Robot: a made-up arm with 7 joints.
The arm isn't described. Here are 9 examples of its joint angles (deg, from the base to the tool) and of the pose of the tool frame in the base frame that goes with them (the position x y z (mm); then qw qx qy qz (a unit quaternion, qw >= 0)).
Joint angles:
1: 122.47 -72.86 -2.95 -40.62 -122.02 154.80 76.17
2: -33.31 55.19 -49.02 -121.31 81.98 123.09 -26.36
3: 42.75 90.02 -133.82 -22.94 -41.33 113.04 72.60
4: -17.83 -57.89 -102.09 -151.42 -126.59 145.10 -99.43
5: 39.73 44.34 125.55 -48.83 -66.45 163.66 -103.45
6: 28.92 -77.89 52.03 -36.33 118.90 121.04 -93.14
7: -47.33 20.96 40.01 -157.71 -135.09 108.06 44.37
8: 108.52 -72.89 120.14 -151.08 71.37 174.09 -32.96
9: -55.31 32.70 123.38 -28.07 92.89 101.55 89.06
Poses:
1: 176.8 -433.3 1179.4 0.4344 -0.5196 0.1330 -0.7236
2: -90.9 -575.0 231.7 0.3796 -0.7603 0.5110 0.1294
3: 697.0 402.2 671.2 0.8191 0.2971 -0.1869 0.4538
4: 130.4 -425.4 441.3 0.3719 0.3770 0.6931 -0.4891
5: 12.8 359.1 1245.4 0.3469 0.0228 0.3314 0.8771
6: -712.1 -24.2 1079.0 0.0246 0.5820 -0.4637 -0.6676
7: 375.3 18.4 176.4 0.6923 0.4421 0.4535 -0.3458
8: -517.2 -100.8 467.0 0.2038 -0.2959 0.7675 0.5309
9: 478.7 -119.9 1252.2 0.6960 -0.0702 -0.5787 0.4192
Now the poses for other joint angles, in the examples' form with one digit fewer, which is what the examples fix.
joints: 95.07 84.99 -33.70 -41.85 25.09 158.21 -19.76
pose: 158 753 370 0.314 0.417 0.841 0.141
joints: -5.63 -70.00 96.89 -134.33 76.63 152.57 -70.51
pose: 175 608 650 0.495 0.307 0.800 0.143
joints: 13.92 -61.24 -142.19 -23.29 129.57 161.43 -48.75
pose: -703 -267 560 0.328 0.108 -0.576 0.741
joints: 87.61 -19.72 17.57 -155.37 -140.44 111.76 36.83
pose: -138 461 441 0.744 -0.001 0.365 0.560
